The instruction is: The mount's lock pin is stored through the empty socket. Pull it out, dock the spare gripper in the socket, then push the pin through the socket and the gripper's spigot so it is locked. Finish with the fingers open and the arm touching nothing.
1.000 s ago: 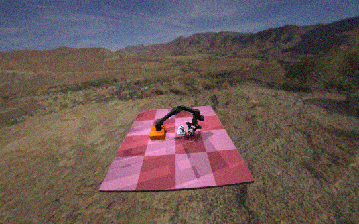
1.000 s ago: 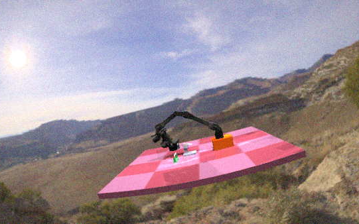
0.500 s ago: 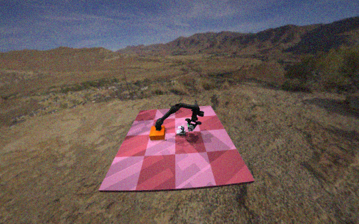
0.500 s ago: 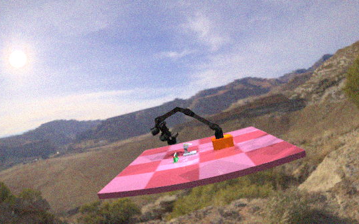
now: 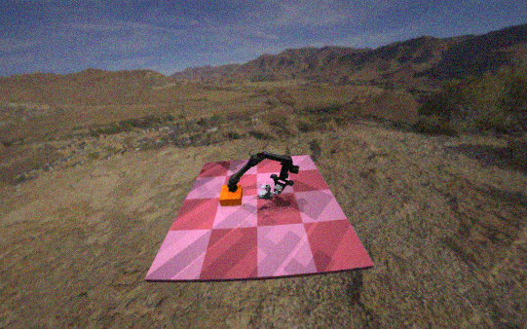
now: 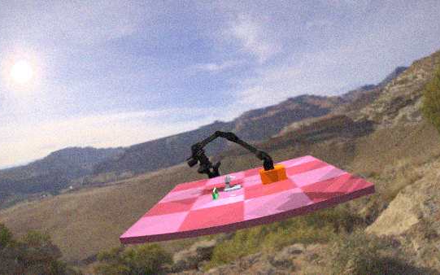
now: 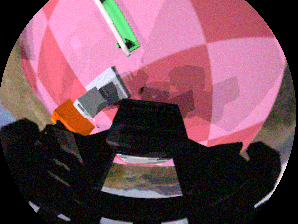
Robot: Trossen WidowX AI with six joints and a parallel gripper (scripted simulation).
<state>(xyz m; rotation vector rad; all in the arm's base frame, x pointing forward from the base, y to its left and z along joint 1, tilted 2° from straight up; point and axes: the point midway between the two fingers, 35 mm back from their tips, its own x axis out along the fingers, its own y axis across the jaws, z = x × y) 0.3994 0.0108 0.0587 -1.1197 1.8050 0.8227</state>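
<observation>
My gripper tip is now 1 cm to the left of the spare gripper and 1 cm below it. From my gripper tip the other things lie so: socket 11 cm behind, 6 cm below, 5 cm to the left.
</observation>
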